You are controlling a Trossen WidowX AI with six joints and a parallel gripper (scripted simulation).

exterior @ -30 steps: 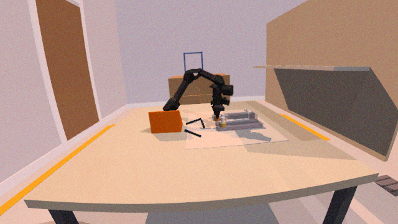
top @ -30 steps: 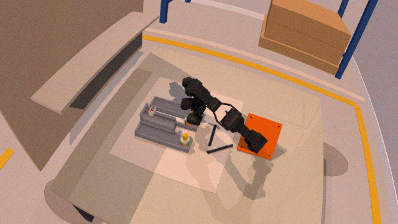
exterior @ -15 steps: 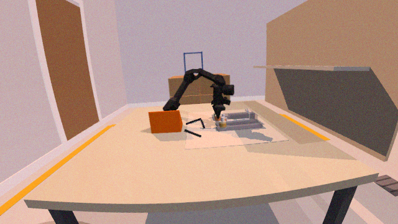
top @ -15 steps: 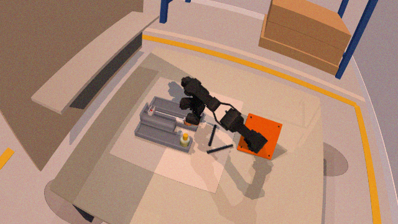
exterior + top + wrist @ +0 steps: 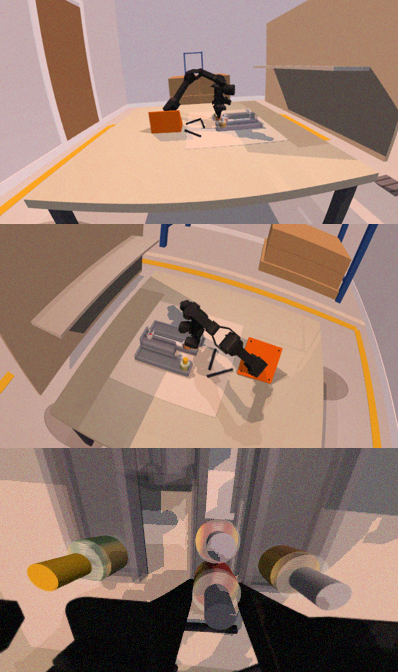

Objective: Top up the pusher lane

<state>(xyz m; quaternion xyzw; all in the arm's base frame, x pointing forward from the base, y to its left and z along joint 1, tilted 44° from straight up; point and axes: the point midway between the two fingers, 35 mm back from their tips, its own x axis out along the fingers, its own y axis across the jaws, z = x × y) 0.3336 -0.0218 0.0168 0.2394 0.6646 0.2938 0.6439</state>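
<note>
The grey lane unit lies 15 cm ahead of my gripper tip, 4 cm to the left of it and 3 cm below it.
</note>
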